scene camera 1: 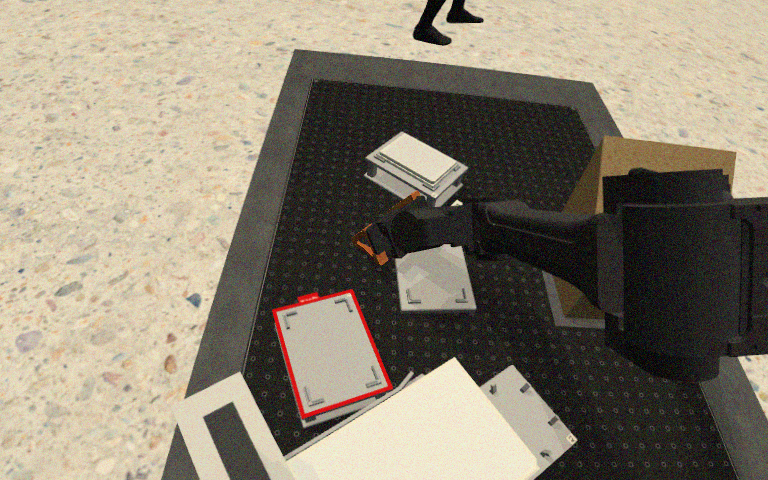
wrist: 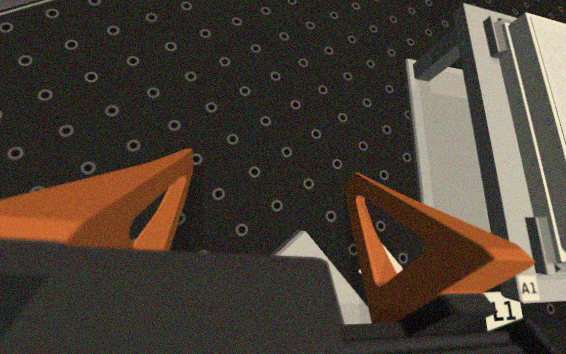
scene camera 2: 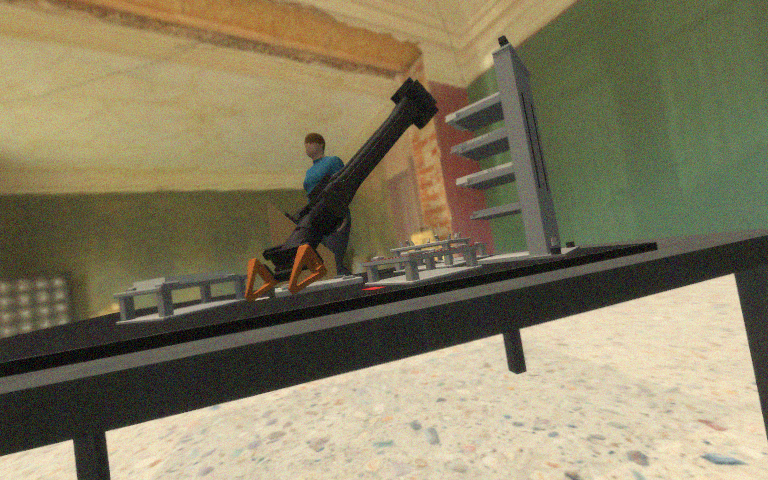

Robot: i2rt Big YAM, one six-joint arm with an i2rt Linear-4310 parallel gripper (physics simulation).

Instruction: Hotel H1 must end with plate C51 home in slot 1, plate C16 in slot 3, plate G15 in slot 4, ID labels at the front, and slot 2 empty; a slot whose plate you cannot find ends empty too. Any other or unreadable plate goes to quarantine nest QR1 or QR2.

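Frame: origin at the arm's base, x ahead, y left, z up, level; centimetres.
Where they show: gripper, fingertip midpoint: [scene camera 1: 371, 227] [wrist: 277, 170] [scene camera 2: 268, 296].
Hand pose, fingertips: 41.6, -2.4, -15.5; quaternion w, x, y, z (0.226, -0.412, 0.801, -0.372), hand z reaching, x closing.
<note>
After its pixels a point has its place, as x, y, z.
A pale lidded plate [scene camera 1: 419, 155] @(34.7, -17.6, -9.9) [wrist: 555, 65] @(39.1, -16.3, -9.9) sits on a raised grey stand [scene camera 1: 380, 185] @(41.3, -14.2, -16.0) [wrist: 502, 125] @(37.7, -13.1, -11.3) marked A1, beside a tag [wrist: 505, 311] @(25.7, -11.9, -16.3) reading L1. No plate ID is readable. My gripper [scene camera 1: 378, 226] @(41.6, -2.4, -15.5) [scene camera 2: 270, 294] @(41.6, -2.4, -15.5) [wrist: 277, 170] @(41.6, -2.4, -15.5) is open and empty, low over the board beside this stand. The hotel [scene camera 2: 523, 152] @(46.7, 44.7, 2.8) is a grey tower with four shelves; its slot contents and labels are unclear. A red-bordered nest [scene camera 1: 334, 353] @(43.5, 24.2, -12.3) holds no plate. A grey nest [scene camera 1: 526, 413] @(18.3, 29.7, -10.3) with a small "2" tag is partly covered by a pale panel [scene camera 1: 413, 424] @(36.0, 42.2, 16.7) in scene camera 1.
A flat grey pad [scene camera 1: 433, 283] @(30.1, 8.1, -15.1) [wrist: 306, 252] @(36.8, -1.5, -15.1) with corner guides lies by the gripper, partly hidden by the arm. A tan box [scene camera 1: 668, 150] @(-2.2, -7.0, 7.0) stands near the arm base. The table's dark rim [scene camera 1: 260, 186] @(64.4, -10.7, -17.6) runs along the left. A person [scene camera 2: 322, 175] stands beyond the table.
</note>
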